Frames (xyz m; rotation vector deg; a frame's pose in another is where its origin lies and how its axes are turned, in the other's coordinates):
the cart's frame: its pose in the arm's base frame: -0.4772 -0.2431 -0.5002 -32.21 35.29 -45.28
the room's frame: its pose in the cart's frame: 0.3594 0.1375 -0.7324 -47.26 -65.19 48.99
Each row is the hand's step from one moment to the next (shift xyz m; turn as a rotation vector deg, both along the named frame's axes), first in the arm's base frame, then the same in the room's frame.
Working: the arm's base frame: its pose in the room's frame: 0.4219 -1.2771 0.7228 70.74 -1.41 -38.28

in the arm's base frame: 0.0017 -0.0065 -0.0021 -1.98 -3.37 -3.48
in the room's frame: -0.0008 -0.0001 -0.0070 -1.87 3.39 -3.52
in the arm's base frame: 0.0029 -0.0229 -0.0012 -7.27 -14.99 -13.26
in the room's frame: -0.0077 -0.0042 -0.0214 -7.88 12.42 -15.40
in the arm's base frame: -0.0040 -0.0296 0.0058 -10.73 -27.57 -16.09
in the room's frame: -0.0189 -0.0080 -0.0225 -15.39 14.43 -26.25
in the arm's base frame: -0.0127 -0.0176 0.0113 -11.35 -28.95 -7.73
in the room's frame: -0.0225 -0.0065 -0.0072 -19.59 7.31 -24.28
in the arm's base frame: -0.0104 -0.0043 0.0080 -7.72 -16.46 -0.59
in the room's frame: -0.0133 -0.0026 0.0025 -13.56 1.49 -12.04
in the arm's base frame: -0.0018 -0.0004 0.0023 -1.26 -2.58 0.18
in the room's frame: -0.0025 -0.0012 0.0011 -2.27 0.02 -1.77
